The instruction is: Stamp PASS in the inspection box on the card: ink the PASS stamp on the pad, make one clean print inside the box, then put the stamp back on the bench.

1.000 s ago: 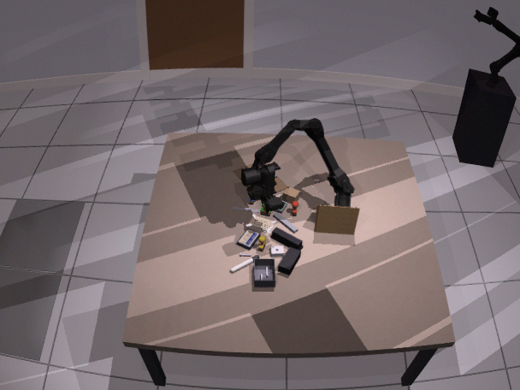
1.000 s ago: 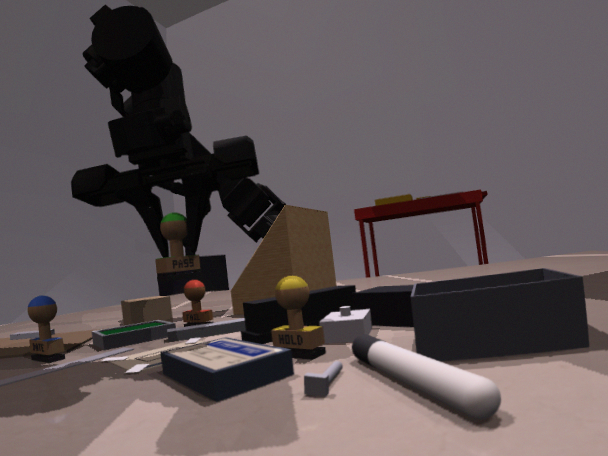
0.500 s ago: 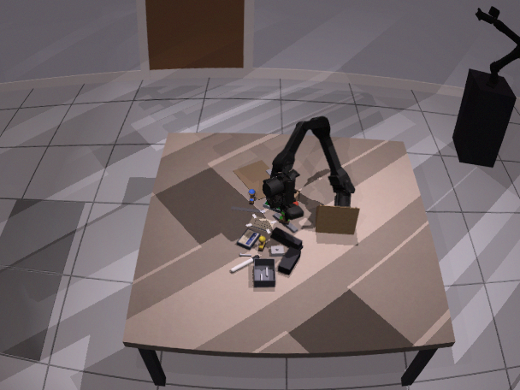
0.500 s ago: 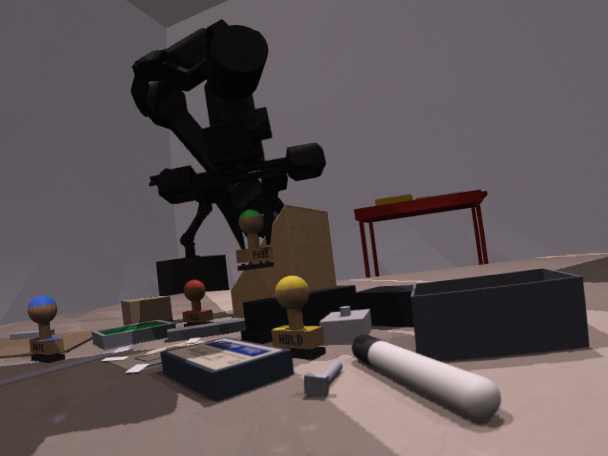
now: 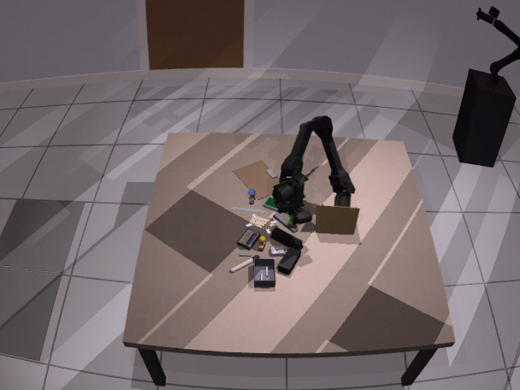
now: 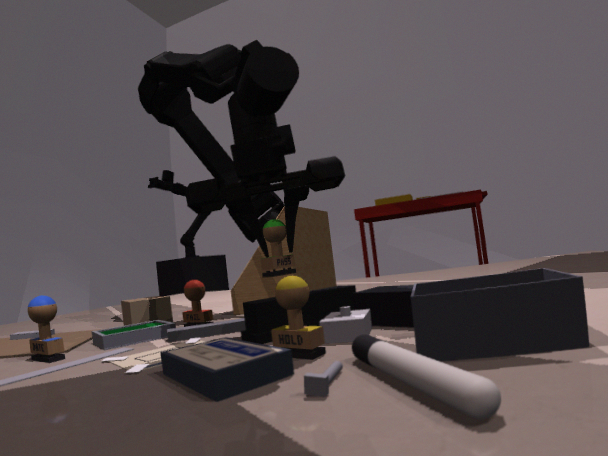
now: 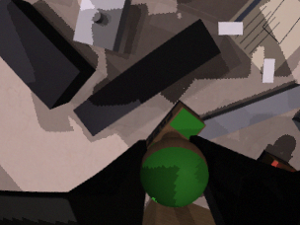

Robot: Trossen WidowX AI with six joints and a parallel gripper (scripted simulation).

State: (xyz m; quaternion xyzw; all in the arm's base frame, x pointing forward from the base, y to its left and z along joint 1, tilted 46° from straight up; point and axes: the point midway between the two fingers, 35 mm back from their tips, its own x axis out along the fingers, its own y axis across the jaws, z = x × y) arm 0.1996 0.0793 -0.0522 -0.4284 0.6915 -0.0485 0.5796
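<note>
Now: the yellow-knobbed hold stamp 11 cm ahead of my gripper tip, 8 cm to the left of it and 7 cm below it. Round my gripper tip: card 14 cm ahead, 5 cm to the right, 9 cm below; red-knobbed stamp 14 cm to the right, 7 cm below; green-knobbed stamp right at my gripper tip.
</note>
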